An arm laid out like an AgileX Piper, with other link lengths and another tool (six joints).
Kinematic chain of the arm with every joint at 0, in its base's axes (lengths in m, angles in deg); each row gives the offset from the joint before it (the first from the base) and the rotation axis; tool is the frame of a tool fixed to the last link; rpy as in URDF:
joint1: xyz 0 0 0.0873 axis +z
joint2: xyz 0 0 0 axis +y
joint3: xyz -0.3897 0 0.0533 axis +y
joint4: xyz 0.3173 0 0.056 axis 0.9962 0 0.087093
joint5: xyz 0 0 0 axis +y
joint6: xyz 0.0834 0 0.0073 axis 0.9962 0 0.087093
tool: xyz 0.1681 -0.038 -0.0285 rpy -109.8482 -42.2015 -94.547
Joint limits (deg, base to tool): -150..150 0..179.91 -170..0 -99.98..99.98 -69.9..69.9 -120..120
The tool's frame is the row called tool.
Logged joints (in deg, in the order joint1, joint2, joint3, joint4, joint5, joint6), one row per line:
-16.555 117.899 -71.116 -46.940 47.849 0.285
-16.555 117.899 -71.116 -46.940 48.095 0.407
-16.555 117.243 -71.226 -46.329 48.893 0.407
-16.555 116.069 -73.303 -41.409 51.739 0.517
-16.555 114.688 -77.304 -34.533 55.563 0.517
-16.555 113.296 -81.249 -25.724 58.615 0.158
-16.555 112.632 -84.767 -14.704 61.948 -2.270
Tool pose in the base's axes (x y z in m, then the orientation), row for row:
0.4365 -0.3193 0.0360 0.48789 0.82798 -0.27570 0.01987
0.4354 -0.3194 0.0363 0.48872 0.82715 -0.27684 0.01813
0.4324 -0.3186 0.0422 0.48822 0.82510 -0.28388 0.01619
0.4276 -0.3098 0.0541 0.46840 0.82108 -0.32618 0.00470
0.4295 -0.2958 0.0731 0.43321 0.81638 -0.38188 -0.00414
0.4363 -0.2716 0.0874 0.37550 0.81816 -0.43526 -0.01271
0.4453 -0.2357 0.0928 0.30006 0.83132 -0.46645 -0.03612
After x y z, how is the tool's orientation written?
As a quaternion, w x y z.
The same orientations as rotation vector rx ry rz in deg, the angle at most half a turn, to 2 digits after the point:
115.34 -38.41 2.77
115.18 -38.55 2.52
114.92 -39.54 2.25
115.37 -45.83 0.66
116.54 -54.51 -0.59
119.96 -63.82 -1.86
126.43 -70.94 -5.49

